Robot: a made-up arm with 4 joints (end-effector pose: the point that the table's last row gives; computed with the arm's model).
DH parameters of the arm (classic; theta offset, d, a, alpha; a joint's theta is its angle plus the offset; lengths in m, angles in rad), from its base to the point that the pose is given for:
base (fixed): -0.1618 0 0.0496 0
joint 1: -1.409 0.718 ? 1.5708
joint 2: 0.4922 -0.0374 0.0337 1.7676
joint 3: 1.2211 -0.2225 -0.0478 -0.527
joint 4: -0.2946 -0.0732 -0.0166 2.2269
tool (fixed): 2.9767 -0.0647 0 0
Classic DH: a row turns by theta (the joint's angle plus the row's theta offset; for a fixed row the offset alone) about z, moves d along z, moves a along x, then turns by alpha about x.
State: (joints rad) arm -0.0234 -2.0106 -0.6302 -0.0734
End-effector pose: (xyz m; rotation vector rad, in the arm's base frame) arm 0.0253 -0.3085 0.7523 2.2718 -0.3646 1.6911
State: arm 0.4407 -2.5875 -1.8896 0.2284
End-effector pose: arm 0.0885 -0.2692 0.5845 -1.4459 0.5776 -2.4407
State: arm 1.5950 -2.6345 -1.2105 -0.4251
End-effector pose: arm 0.2990 -0.0437 0.5682 -1.4395 -0.0634 -1.1445
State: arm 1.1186 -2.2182 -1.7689 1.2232
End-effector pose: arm 0.2733 -0.1863 0.7310 -2.0094 -1.3212 -1.8810
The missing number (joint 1, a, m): 0.029
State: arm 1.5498 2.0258 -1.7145 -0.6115
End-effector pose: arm -0.0998 -0.0480 0.5207 -1.8821 1.6855 -0.2987
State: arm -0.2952 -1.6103 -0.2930 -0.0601
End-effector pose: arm -0.0285 -0.2672 0.8547 2.1149 -0.3827 1.0380
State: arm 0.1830 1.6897 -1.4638 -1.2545
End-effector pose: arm 0.0012 0.1881 0.6009 0.0596 3.1126 -0.0699
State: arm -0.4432 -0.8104 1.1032 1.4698
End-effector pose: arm 0.0021 -0.2270 0.9313 1.7068 -0.9383 -2.3908
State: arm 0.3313 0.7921 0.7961 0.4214
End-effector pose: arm 0.0267 0.2308 0.8385 0.3551 -0.4966 0.1733
